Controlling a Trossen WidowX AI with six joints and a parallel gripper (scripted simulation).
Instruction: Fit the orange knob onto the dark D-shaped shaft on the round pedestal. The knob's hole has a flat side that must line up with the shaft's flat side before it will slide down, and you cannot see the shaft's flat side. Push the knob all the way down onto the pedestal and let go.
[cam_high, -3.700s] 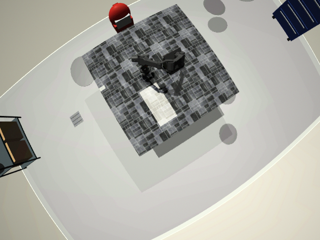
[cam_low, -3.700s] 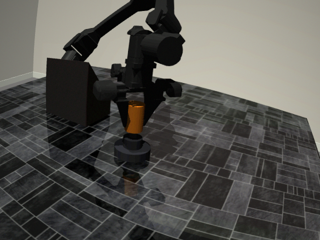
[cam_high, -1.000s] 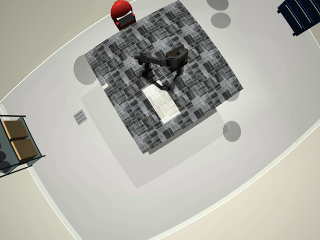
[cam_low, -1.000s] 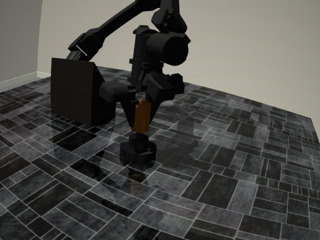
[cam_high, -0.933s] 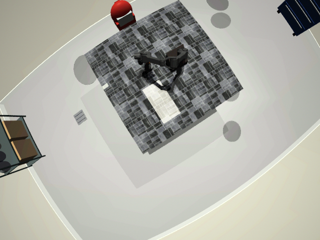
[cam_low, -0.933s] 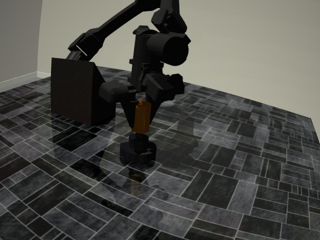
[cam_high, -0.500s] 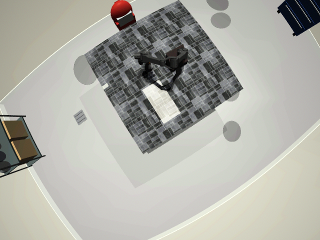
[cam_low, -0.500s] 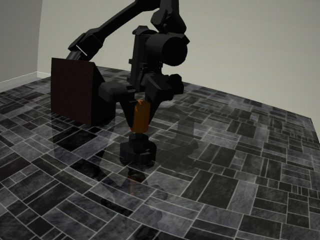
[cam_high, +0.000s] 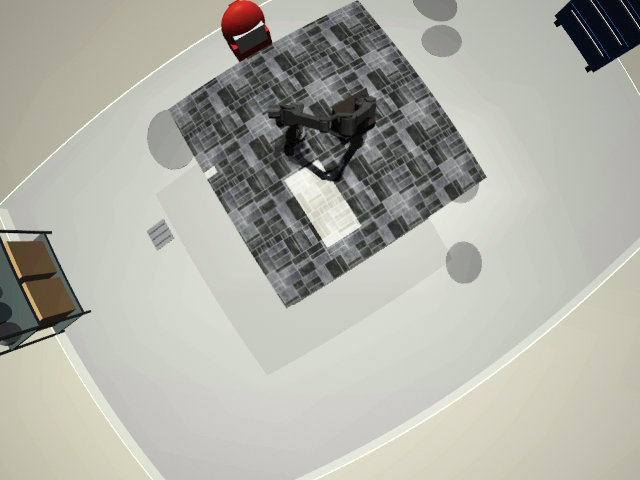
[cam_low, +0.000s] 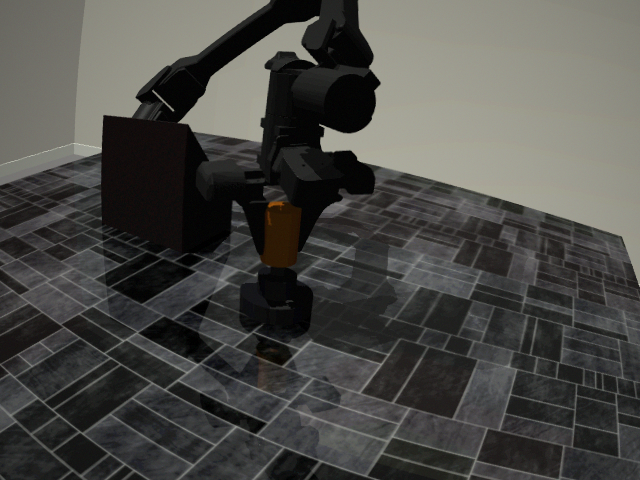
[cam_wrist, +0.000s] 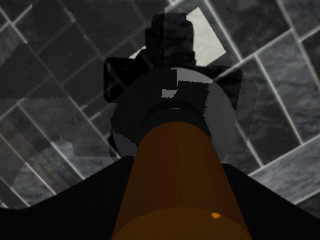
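Now: the orange knob 20 mm above my gripper tip. From my gripper tip the other things lie so: round pedestal: 40 mm below.
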